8 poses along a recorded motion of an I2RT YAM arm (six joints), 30 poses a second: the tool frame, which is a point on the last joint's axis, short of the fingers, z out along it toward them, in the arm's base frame.
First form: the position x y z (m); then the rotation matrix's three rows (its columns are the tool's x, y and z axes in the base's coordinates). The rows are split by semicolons.
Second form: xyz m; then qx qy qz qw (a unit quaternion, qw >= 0). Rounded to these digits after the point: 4 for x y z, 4 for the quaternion.
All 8 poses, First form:
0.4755 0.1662 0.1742; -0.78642 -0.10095 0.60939; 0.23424 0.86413 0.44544; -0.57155 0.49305 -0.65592
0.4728 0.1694 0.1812; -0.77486 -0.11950 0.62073; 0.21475 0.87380 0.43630; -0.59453 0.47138 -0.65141
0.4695 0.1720 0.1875; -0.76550 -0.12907 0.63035; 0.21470 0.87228 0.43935; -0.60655 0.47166 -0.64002
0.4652 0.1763 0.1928; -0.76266 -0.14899 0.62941; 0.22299 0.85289 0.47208; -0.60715 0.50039 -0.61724
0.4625 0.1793 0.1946; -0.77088 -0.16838 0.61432; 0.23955 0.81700 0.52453; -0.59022 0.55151 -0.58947
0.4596 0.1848 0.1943; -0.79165 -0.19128 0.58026; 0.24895 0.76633 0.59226; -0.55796 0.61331 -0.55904
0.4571 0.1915 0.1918; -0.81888 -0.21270 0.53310; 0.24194 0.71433 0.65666; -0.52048 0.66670 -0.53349
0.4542 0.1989 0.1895; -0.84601 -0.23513 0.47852; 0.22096 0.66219 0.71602; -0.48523 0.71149 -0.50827
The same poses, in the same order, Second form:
0.4755 0.1662 0.1742 0.0367 0.9092 0.2581 0.3247
0.4728 0.1694 0.1812 0.0262 0.9083 0.2498 0.3345
0.4695 0.1720 0.1875 0.0236 0.9052 0.2516 0.3416
0.4652 0.1763 0.1928 0.0206 0.8990 0.2704 0.3439
0.4625 0.1793 0.1946 0.0200 0.8913 0.3018 0.3379
0.4596 0.1848 0.1943 0.0163 0.8828 0.3414 0.3223
0.4571 0.1915 0.1918 0.0083 0.8756 0.3778 0.3008
0.4542 0.1989 0.1895 -0.0041 0.8684 0.4110 0.2775

